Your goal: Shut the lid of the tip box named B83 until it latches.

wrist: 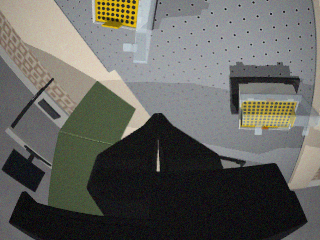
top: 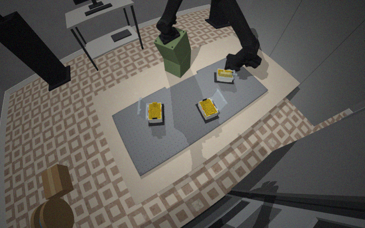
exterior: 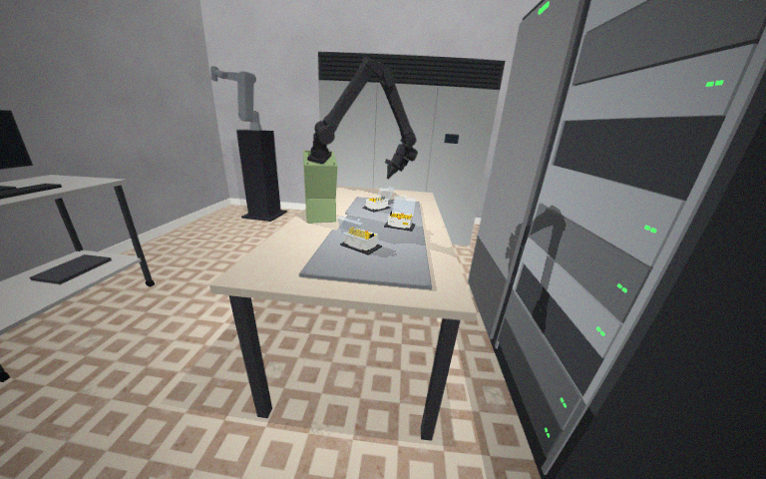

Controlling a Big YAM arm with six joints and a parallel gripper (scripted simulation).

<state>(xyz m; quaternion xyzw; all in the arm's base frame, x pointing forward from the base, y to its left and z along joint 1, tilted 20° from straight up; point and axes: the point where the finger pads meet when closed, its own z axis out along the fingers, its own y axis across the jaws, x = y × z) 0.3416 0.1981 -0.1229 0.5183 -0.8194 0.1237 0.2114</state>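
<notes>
Now: the tip box 7 cm behind my hand, 10 cm to the left of it and 16 cm below it. Round my hand: tip box lid (12 cm ahead, 12 cm to the right, 12 cm below).
</notes>
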